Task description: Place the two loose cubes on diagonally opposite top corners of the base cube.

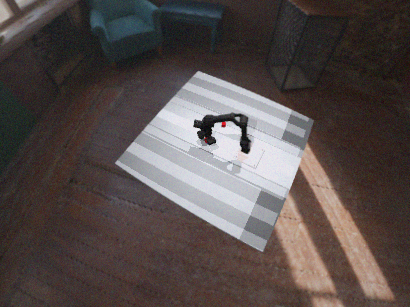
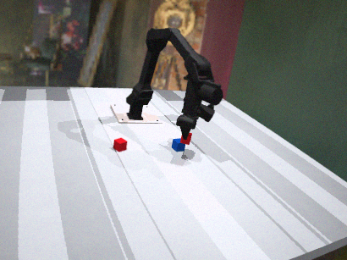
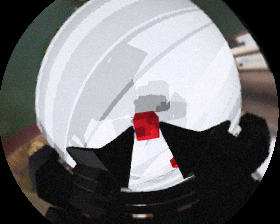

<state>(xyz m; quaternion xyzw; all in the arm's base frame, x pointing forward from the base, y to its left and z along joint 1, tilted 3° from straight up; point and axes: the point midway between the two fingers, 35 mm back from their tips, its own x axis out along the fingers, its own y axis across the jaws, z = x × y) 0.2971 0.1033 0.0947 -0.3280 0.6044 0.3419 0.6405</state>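
My gripper tip is 1 cm past the blue base cube, 2 cm to the left of it and 4 cm above it.
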